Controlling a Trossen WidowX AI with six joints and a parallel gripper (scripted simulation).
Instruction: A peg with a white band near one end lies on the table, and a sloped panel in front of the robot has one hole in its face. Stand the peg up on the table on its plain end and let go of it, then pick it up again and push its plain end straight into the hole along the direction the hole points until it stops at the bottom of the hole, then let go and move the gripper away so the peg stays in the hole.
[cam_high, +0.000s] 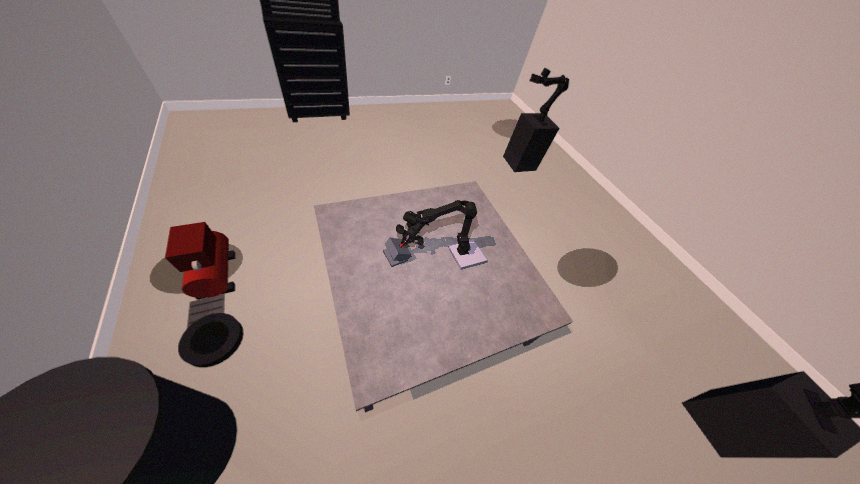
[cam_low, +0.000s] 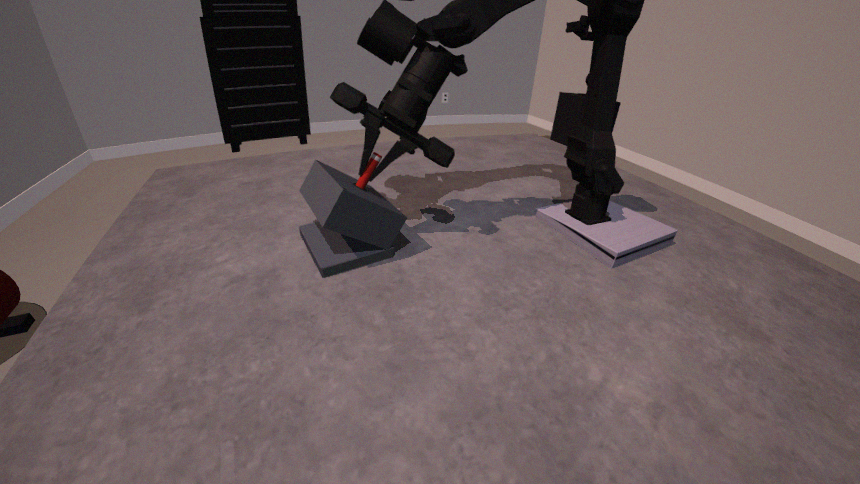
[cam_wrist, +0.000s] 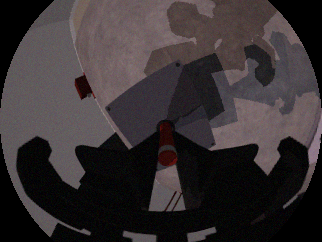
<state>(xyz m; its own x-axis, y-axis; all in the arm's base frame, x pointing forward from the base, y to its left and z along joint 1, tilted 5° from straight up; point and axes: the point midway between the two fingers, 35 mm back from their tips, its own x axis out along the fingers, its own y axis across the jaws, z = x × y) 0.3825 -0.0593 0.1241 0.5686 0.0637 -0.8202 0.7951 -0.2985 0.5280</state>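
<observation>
My gripper tip is 1 cm below the red peg and 1 cm past it. Also, from my gripper tip: grey base plate: 10 cm below, 4 cm ahead, 1 cm to the left; then dark sloped panel: 4 cm below, 2 cm ahead.
</observation>
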